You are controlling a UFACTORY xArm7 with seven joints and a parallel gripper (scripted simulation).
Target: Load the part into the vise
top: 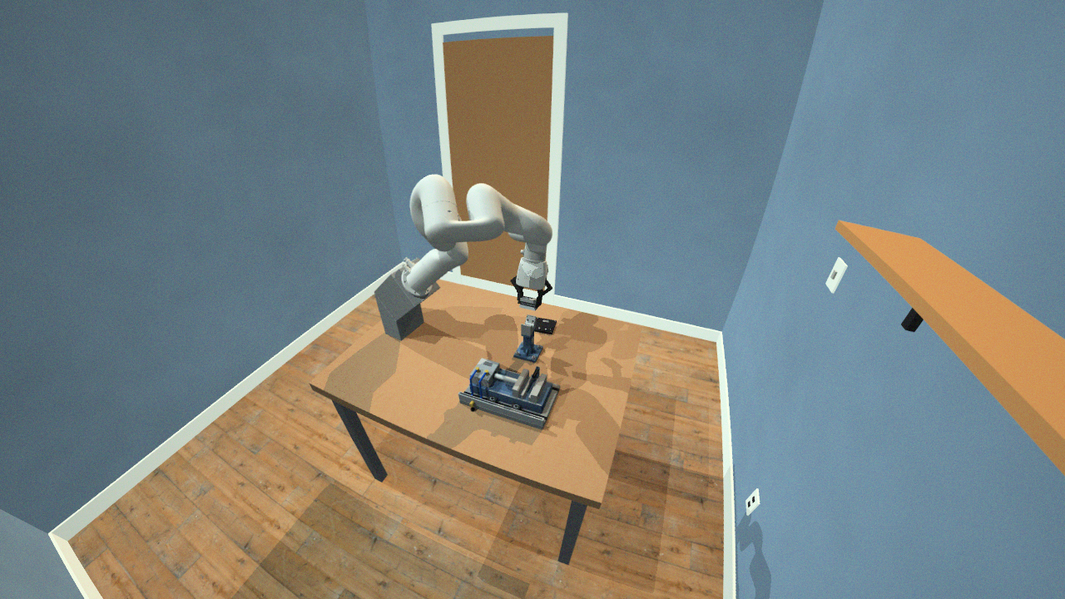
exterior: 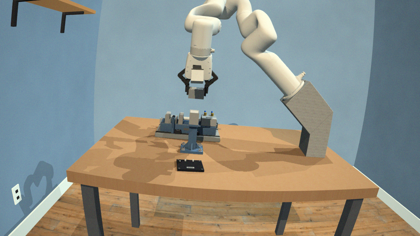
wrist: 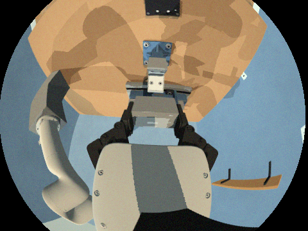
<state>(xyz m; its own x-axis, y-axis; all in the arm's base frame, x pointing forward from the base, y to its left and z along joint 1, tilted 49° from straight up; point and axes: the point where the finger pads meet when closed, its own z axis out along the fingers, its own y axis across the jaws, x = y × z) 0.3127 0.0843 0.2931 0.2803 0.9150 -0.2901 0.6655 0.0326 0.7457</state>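
My hand is 1 cm to the left of the grey block and 1 cm above it. Round my hand: white cylinder rod (23 cm to the right, 17 cm below, 2 cm behind); then moving jaw (24 cm to the right, 17 cm below, 4 cm ahead); then work stop (20 cm to the right, 16 cm below, 8 cm ahead).
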